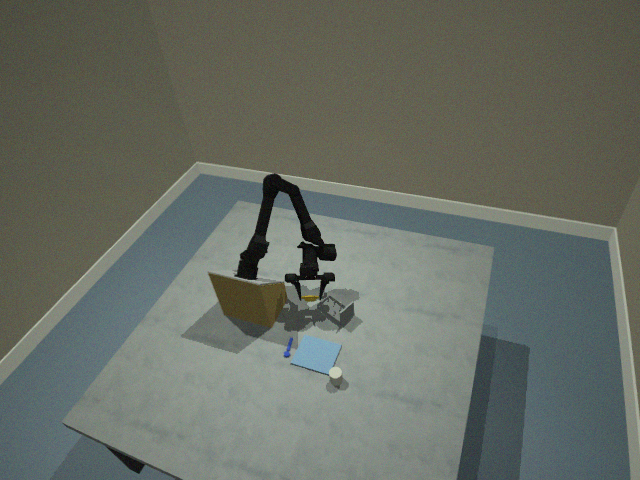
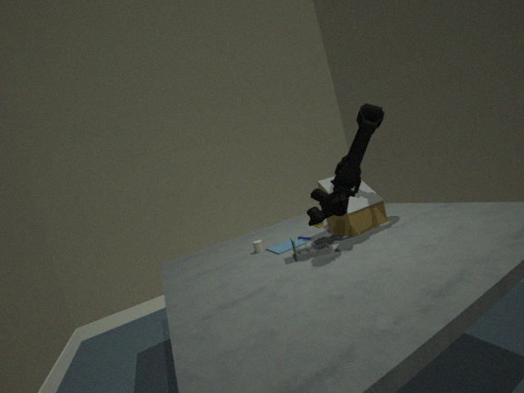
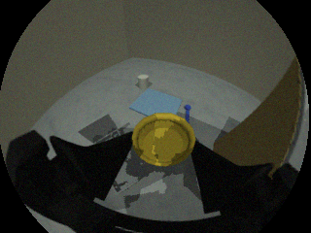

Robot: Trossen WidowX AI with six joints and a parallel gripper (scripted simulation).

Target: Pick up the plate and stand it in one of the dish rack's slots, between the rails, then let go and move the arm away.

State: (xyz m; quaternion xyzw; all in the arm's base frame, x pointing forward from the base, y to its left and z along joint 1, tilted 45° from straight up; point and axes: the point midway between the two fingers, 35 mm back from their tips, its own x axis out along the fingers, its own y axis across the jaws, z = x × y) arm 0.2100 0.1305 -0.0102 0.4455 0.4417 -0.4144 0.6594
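Now: the grey dish rack 80 mm below my gripper tip, 70 mm ahead of it and 50 mm to the left of it. From my gripper tip the other things lie so: light blue mat (150 mm to the right, 100 mm below, 80 mm ahead); then yellow plate (10 mm to the left, 10 mm above); then blue utensil (170 mm to the right, 100 mm below, 30 mm behind).
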